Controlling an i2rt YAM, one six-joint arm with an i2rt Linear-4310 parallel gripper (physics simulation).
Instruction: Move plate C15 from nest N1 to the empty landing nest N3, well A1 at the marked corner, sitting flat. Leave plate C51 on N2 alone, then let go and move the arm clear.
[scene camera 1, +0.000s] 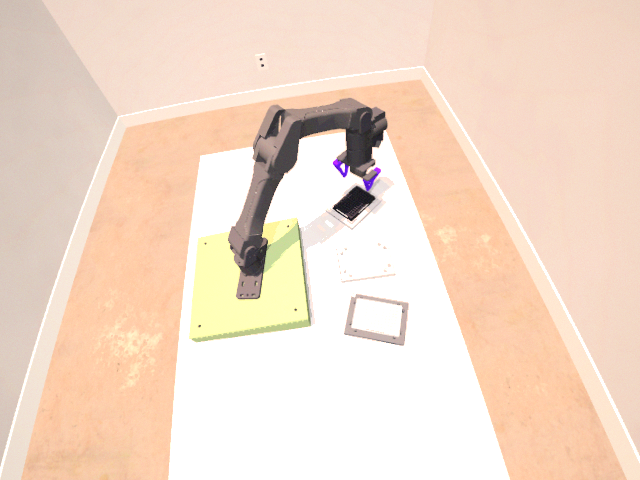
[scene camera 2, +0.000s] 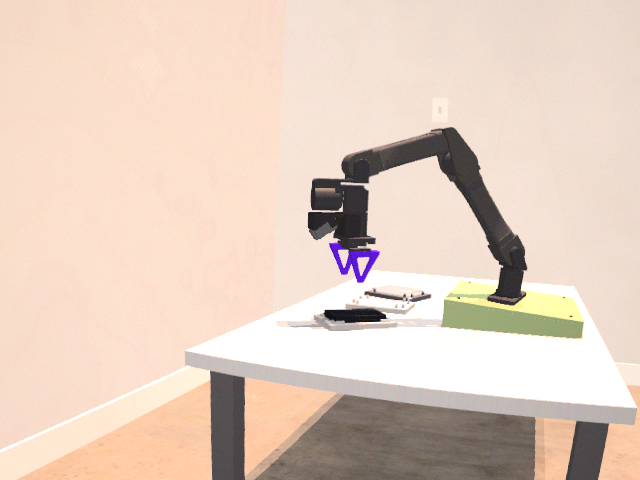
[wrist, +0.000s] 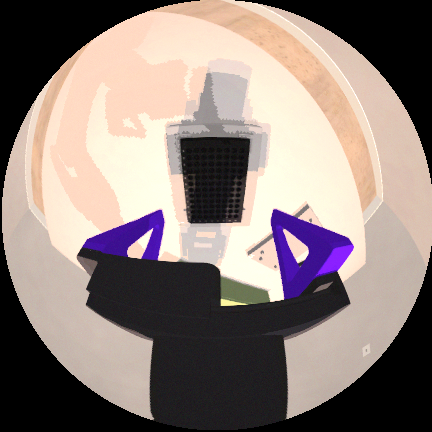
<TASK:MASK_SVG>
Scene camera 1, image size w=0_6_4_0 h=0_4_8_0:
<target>my gripper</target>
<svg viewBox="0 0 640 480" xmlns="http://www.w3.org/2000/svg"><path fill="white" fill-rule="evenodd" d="M346 146L346 150L333 161L334 167L343 178L347 176L348 168L350 167L350 172L362 178L366 190L369 191L374 180L380 174L381 169L376 167L367 173L370 167L376 165L376 160L371 158L368 162L364 163L364 149L366 146L361 150L350 150Z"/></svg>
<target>black perforated plate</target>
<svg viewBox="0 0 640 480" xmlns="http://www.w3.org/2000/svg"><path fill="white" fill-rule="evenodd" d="M357 185L332 208L351 222L376 199L375 196Z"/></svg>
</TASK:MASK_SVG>
